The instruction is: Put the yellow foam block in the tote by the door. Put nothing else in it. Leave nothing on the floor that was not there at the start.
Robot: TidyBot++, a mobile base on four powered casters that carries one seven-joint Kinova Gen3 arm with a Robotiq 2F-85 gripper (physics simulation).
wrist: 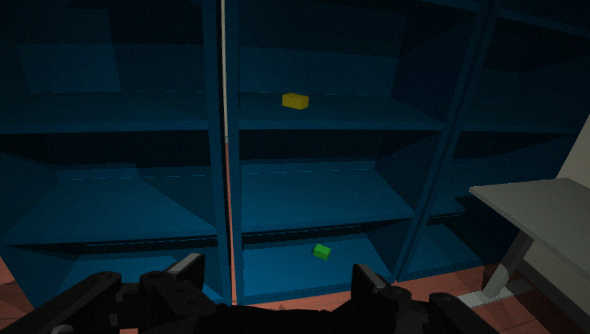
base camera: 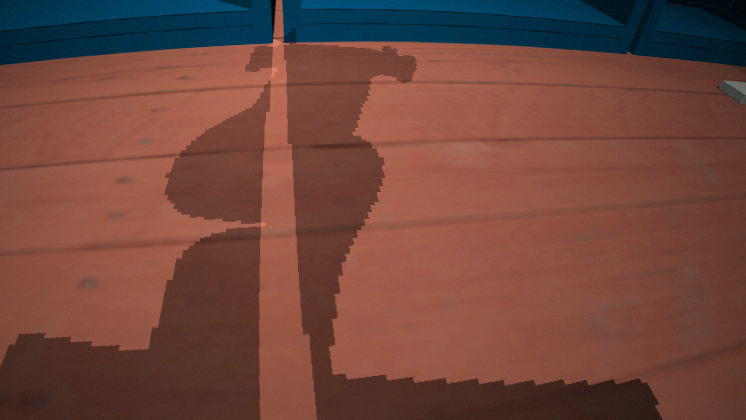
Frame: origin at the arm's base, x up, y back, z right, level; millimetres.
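Seen in the pictures: gripper, fingertip midpoint: [wrist: 278,276].
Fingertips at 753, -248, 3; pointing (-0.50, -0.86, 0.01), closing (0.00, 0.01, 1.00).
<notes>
Pixels of each thing's top centre, then the offset from my fingertips to it, as dx, dy, dz. Level surfaces: height alone.
- yellow foam block, top centre: [wrist: 295,95] -114, -1001, +21
- green block, top centre: [wrist: 322,249] -1029, -1081, +251
- grey table, surface height: dx -430
The yellow foam block [wrist: 295,101] lies on an upper shelf of the middle blue shelf unit [wrist: 234,200] in the wrist view, left of that shelf's middle. My gripper [wrist: 278,276] is open and empty at the bottom of the wrist view, in front of the shelves and apart from the block, which appears well above the fingertips in the picture. The tote and the door do not show in either view.
A green block [wrist: 322,251] lies on the bottom shelf of the same unit. Blue units stand on both sides, with a narrow gap at the left one. A grey table [wrist: 540,200] with a leg and foot stands at right. Shelf bases [base camera: 448,31] cross the base view's top.
</notes>
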